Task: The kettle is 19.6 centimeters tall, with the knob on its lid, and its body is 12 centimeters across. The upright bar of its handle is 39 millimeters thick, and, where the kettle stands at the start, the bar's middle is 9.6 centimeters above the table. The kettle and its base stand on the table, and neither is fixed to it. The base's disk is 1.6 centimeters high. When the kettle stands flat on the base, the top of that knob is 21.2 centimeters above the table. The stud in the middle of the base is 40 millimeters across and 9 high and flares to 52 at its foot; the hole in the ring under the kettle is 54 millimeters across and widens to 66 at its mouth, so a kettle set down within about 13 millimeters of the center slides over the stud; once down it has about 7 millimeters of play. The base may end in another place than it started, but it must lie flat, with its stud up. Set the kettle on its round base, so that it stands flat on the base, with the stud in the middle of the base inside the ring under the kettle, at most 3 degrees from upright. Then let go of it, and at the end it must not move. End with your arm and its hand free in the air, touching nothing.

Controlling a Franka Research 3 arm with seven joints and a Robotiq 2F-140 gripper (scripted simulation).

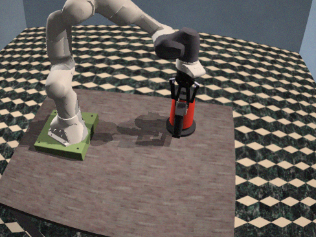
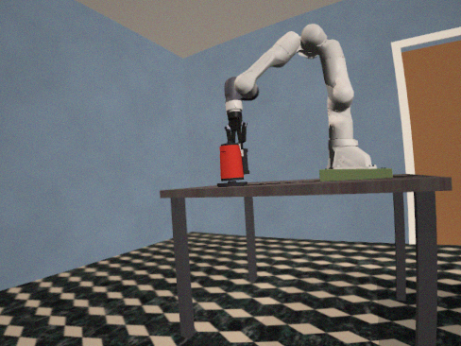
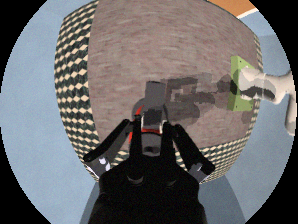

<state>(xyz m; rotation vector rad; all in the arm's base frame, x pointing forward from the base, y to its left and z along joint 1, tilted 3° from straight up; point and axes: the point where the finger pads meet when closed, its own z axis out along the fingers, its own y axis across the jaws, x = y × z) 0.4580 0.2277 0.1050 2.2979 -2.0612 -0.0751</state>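
My gripper is now 30 mm to the right of the red kettle and 60 mm above it. From my hand the other things lie so: round kettle base: 10 mm behind, 70 mm to the left, 170 mm below.
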